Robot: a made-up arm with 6 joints.
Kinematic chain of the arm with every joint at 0, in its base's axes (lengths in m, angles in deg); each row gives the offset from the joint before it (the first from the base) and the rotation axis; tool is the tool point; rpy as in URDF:
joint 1: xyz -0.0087 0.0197 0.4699 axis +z
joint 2: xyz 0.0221 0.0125 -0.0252 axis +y
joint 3: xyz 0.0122 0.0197 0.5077 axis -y
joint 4: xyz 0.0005 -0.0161 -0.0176 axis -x
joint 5: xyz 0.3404 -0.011 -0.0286 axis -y
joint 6: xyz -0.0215 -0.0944 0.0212 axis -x
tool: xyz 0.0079 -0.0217 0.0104 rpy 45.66 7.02 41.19
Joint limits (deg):
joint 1: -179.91..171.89
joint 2: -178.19..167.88
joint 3: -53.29..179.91
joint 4: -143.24..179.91
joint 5: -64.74..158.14
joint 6: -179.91..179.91
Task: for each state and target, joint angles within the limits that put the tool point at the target. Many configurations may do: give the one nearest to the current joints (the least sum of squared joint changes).
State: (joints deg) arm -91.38 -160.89 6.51 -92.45 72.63 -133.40
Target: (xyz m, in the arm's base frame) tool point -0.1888 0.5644 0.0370
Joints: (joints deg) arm -65.62 -153.52 38.51 -91.49 74.47 -133.55
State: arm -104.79 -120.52 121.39 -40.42 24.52 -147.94
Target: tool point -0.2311 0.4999 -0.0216
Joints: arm -70.96 -106.57 167.95 -24.58 21.54 -151.85
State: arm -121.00 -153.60 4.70 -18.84 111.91 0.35
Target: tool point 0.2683 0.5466 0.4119
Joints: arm -126.39 -127.71 17.75 -17.30 113.75 -1.47
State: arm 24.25 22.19 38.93 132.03 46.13 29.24
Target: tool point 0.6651 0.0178 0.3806
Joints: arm -8.46 66.41 -2.12 137.14 43.92 32.52
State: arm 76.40 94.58 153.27 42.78 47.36 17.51
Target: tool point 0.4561 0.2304 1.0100
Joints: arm 35.28 57.69 132.63 32.51 47.62 12.55
